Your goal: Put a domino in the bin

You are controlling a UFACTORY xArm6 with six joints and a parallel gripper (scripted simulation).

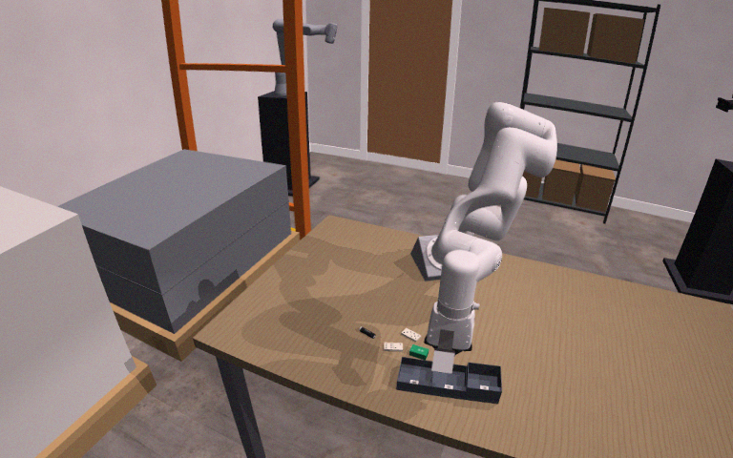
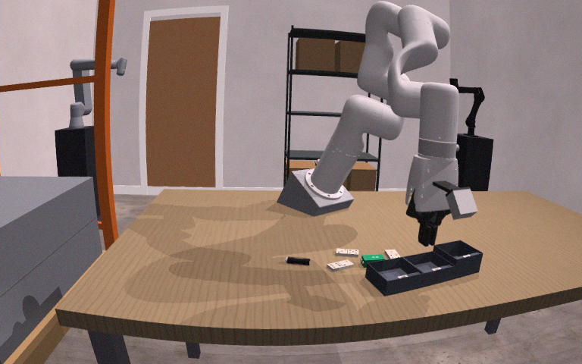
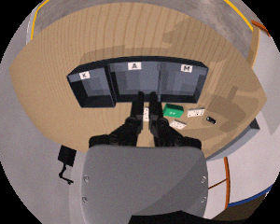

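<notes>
My gripper is now 9 cm to the left of the green block, 9 cm above it and 8 cm past it. Also, from my hand: black cylinder: 23 cm to the right, 11 cm behind, 9 cm below.
</notes>
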